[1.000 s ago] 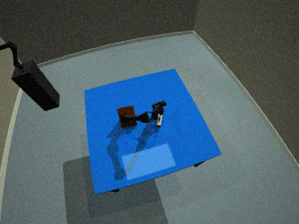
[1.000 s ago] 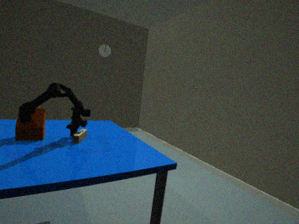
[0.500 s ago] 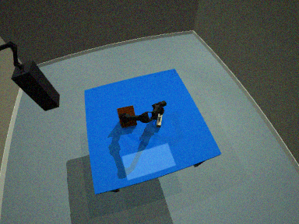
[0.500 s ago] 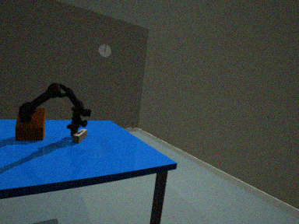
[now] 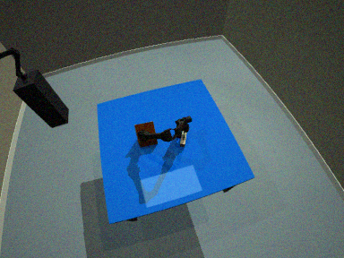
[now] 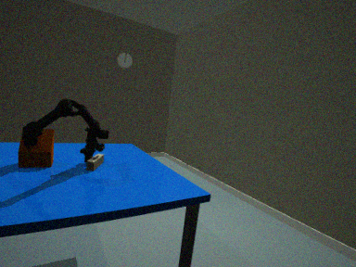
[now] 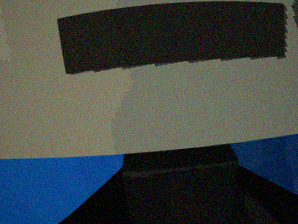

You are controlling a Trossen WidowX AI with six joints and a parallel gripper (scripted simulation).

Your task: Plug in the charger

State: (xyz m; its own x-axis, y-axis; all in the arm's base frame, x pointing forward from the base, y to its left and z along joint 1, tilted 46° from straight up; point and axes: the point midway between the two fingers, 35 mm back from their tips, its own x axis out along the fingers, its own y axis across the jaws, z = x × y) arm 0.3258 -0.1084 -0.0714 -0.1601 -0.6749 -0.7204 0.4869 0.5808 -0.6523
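My gripper tip is 10 mm short of the black two-prong charger, 10 mm to the left of it and 10 mm below it.
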